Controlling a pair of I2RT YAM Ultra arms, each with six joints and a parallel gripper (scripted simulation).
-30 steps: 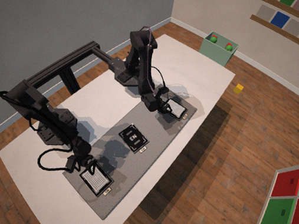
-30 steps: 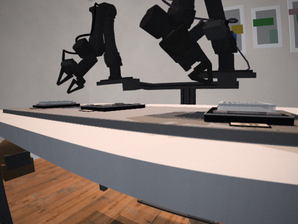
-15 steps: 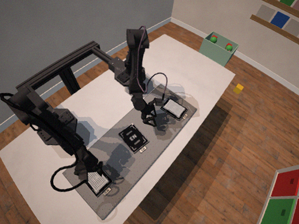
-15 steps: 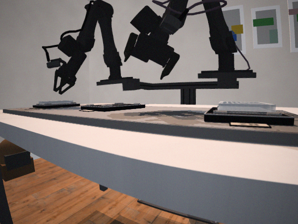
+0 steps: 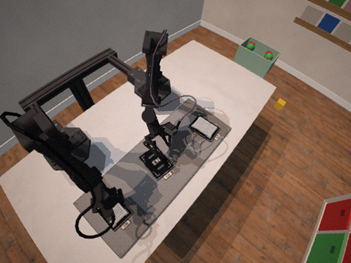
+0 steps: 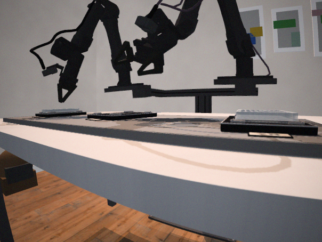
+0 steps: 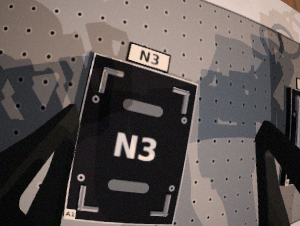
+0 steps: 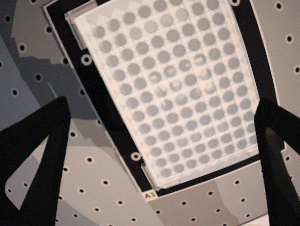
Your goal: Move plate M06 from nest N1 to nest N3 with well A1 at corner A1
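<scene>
Now: the N3 nest 30 mm behind my right hand, 310 mm to the left of it and 50 mm below it. Round my right hand: plate: 30 mm ahead, 670 mm to the left, 40 mm below.
</scene>
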